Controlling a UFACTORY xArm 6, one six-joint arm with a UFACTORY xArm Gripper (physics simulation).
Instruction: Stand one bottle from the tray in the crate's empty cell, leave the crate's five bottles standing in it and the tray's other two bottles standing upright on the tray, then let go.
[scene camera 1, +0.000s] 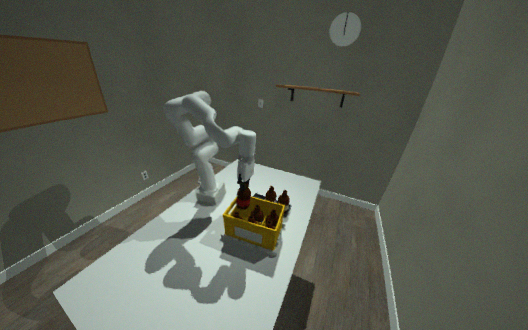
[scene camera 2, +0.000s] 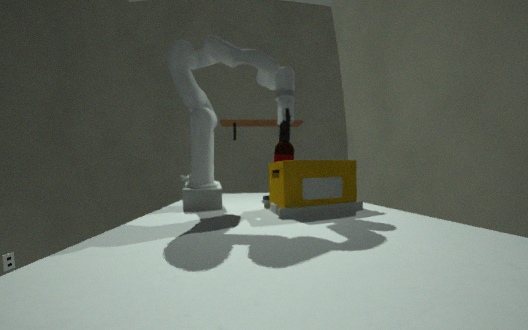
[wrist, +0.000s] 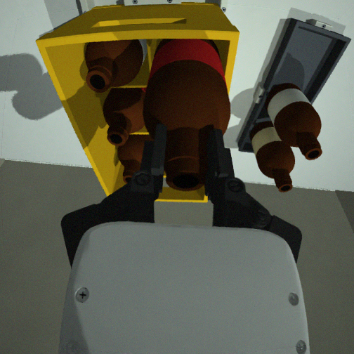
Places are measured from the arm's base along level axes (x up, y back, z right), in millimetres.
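Pixels of known places: gripper, between the fingertips: (scene camera 1: 244, 188) (scene camera 2: 284, 141); arm's base, origin of its link: (scene camera 1: 209, 187) (scene camera 2: 202, 185).
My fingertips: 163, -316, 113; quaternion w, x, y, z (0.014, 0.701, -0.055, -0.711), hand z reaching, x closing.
For each thing: its top centre in the pictures, then the offset to it from my fingertips, as dx, dy, dz. "*": a spot on its surface instead. Level surfaces: height alone.
- brown bottle with a red label, centre of its top: (scene camera 2: 283, 132) (scene camera 1: 243, 182) +35, +2, +0
- yellow crate, centre of its top: (scene camera 2: 310, 161) (scene camera 1: 255, 209) -82, -84, +49
- light grey base, a spot on its surface: (scene camera 2: 320, 209) * -240, -67, +153
- white table, height of its surface: dx -257
My gripper (scene camera 1: 243, 182) (scene camera 2: 285, 132) (wrist: 186, 140) is shut on the neck of a brown bottle with a red label (scene camera 1: 244, 196) (scene camera 2: 284, 151) (wrist: 187, 95). That bottle is about upright at the crate's back left in scene camera 1. Its lower part is hidden by the yellow crate (scene camera 1: 270, 241) (scene camera 2: 320, 169) (wrist: 205, 22), and it reaches higher than the crate's other bottles. Three of those (wrist: 117, 60) (wrist: 122, 111) (wrist: 132, 154) stand in a row in the wrist view; others are hidden. Two cream-labelled bottles (scene camera 1: 271, 194) (scene camera 1: 284, 198) (wrist: 292, 120) (wrist: 272, 152) stand on the dark tray (wrist: 311, 45).
The crate stands on a light grey base (scene camera 2: 320, 209) on the white table (scene camera 1: 165, 285) (scene camera 2: 200, 300). The tray lies beside the crate, on the right in the wrist view. A wall shelf (scene camera 1: 317, 90) (scene camera 2: 250, 123) is behind the arm.
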